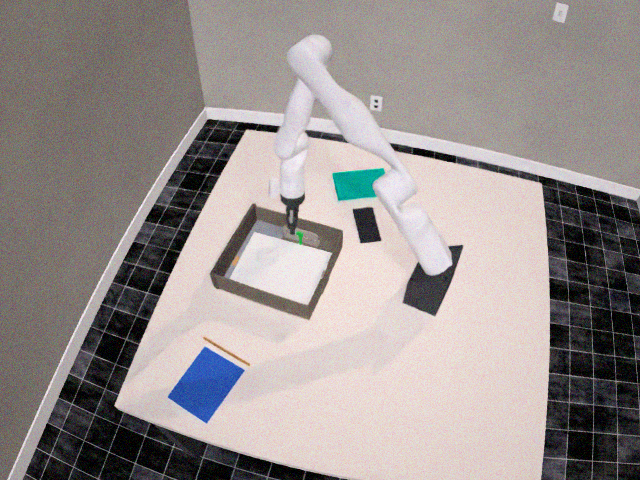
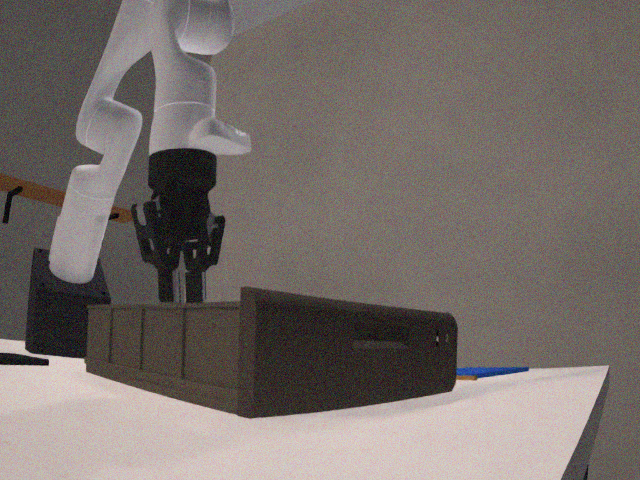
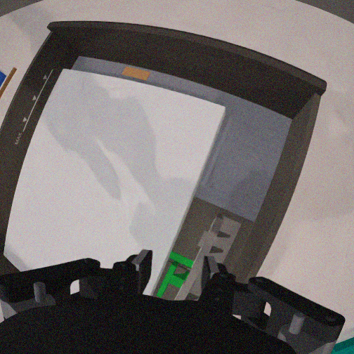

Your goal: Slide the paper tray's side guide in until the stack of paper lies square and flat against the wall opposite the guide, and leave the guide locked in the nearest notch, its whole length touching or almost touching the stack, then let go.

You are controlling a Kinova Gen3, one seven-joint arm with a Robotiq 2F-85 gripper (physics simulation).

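Places are measured from the arm's base along level axes (x back, y right, z up), in metres.
Pixels of known places: gripper, between the fingertips: (image 1: pixel 293 229); arm's base, origin of its link: (image 1: pixel 437 264) (image 2: pixel 71 270).
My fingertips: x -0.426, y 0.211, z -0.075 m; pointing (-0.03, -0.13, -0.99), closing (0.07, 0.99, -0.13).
Note:
Ahead of a thing's pixels: the offset from my fingertips to its top centre. "spot": to the spot under its first point.
A dark paper tray {dx -0.051, dy -0.085, dz +0.009 m} (image 1: pixel 270 297) (image 2: pixel 318 352) (image 3: pixel 197 49) stands on the table. A white stack of paper {dx -0.043, dy -0.116, dz -0.047 m} (image 1: pixel 280 269) (image 3: pixel 105 158) lies in it, with bare grey tray floor (image 3: pixel 249 154) showing beside it. The side guide {dx +0.018, dy -0.003, dz -0.005 m} (image 1: pixel 310 236) (image 3: pixel 187 228) with its green tab {spot: dx +0.018, dy +0.000, dz -0.036 m} (image 1: pixel 299 236) (image 3: pixel 174 274) sits at the tray's far side, next to a notched rail (image 3: pixel 218 235). My gripper (image 1: pixel 291 229) (image 2: pixel 181 290) (image 3: pixel 177 260) reaches down into the tray. Its fingers are part-way open, one on each side of the green tab, and grip nothing.
A teal card {dx +0.248, dy +0.274, dz -0.068 m} (image 1: pixel 356 183) and a black card {dx +0.248, dy +0.080, dz -0.078 m} (image 1: pixel 367 225) lie behind the tray. A blue sheet {dx -0.270, dy -0.508, dz -0.078 m} (image 1: pixel 206 383) (image 2: pixel 491 370) and a thin orange stick {dx -0.211, dy -0.394, dz -0.079 m} (image 1: pixel 227 351) lie at the front left. The arm's base stands on a dark plate (image 1: pixel 430 290).

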